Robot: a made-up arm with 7 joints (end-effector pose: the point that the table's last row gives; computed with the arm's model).
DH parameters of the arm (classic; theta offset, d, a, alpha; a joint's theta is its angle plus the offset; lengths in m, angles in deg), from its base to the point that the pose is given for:
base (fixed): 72.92 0 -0.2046 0
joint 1: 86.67 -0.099 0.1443 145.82
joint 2: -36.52 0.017 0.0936 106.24
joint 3: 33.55 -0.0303 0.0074 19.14
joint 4: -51.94 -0.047 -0.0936 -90
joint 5: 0 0.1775 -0.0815 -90
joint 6: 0 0.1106 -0.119 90
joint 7: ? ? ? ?
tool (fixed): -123.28 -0.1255 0 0
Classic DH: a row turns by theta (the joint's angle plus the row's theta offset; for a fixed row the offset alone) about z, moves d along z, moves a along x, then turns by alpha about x.
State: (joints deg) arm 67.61 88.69 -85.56 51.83 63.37 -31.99 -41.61
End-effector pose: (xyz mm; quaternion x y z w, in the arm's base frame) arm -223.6 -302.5 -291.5 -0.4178 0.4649 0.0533 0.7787
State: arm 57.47 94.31 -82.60 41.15 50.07 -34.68 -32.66
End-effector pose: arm -280.2 -236.3 -297.5 -0.3360 0.5491 -0.0177 0.7650
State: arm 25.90 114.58 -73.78 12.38 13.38 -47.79 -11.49
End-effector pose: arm -241.2 22.0 -237.3 0.0464 0.6740 -0.3206 0.6640
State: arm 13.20 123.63 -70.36 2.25 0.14 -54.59 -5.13
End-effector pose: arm -139.7 68.6 -201.4 0.2135 0.6420 -0.4707 0.5662
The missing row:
joint 7: 64.63 -0.2087 -0.0228 -167.08
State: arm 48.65 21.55 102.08 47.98 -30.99 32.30 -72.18
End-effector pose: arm -350.8 -280.0 277.8 -0.3669 -0.6371 0.2857 0.6146
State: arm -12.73 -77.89 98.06 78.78 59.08 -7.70 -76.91
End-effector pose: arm -249.7 -472.4 -164.7 -0.4759 0.8739 0.0951 0.0273
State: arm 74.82 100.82 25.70 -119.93 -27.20 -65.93 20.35
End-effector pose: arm -304.5 -113.4 -120.3 0.0447 0.6785 -0.3796 0.6273
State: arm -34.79 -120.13 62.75 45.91 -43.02 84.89 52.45
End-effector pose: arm -412.5 85.0 -88.6 -0.0184 -0.6210 0.0284 0.7831
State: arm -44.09 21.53 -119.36 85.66 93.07 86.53 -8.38
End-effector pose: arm -226.3 1.0 -450.1 0.5442 0.6121 -0.5653 0.0978
